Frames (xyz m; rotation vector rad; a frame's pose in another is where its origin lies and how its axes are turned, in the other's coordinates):
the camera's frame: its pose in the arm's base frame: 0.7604 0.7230 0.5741 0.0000 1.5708 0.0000
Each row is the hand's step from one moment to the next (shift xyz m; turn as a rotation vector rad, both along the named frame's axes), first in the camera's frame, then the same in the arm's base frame.
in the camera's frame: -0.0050 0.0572 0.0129 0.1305 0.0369 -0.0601
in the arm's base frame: 0.0129 0.0572 0.0050 -0.0601 0.0369 -0.1305
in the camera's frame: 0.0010 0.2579 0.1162 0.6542 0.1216 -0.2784
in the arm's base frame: 0.1162 0.2579 -0.0010 -0.2784 0.1216 -0.6542
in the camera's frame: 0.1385 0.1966 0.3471 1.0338 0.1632 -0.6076
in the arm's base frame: 0.3471 0.1966 -0.1385 -0.6076 0.1632 -1.0338
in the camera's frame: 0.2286 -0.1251 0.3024 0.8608 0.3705 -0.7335
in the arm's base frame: 0.3024 -0.1251 -0.2286 -0.7335 0.3705 -0.8608
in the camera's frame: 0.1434 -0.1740 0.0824 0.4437 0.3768 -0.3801
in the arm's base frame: 0.0824 -0.1740 -0.1434 -0.3801 0.3768 -0.4437
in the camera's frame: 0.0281 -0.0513 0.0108 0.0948 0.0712 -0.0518
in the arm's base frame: 0.0108 -0.0513 -0.0281 -0.0518 0.0712 -0.0948
